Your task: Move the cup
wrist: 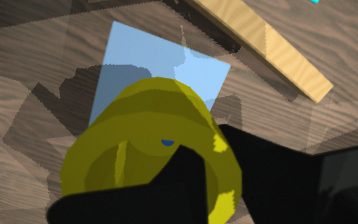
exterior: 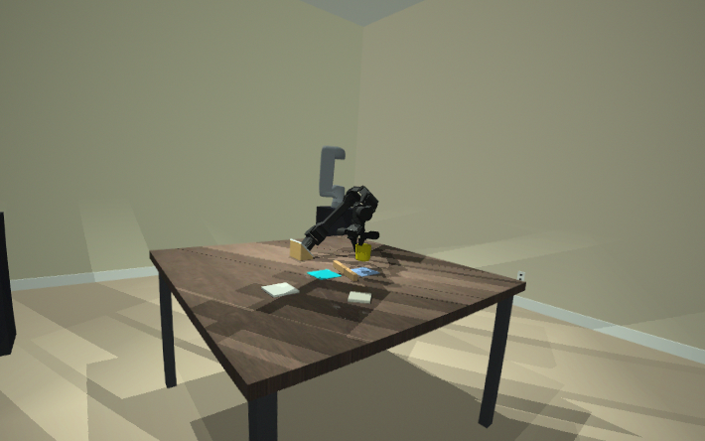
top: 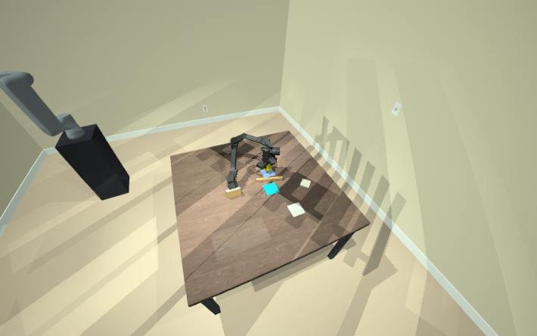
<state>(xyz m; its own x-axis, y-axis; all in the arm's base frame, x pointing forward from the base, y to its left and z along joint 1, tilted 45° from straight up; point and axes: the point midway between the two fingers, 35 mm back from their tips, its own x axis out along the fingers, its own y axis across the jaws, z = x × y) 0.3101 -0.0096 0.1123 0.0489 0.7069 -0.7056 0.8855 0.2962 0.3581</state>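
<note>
The blue marble is 2 cm ahead of my gripper tip, 2 cm to the left of it and 2 cm below it. Round my gripper tip: wooden bar 7 cm to the right, 8 cm below; yellow cup 2 cm ahead, 1 cm to the left; cyan pad 2 cm behind, 16 cm to the right, 9 cm below.
</note>
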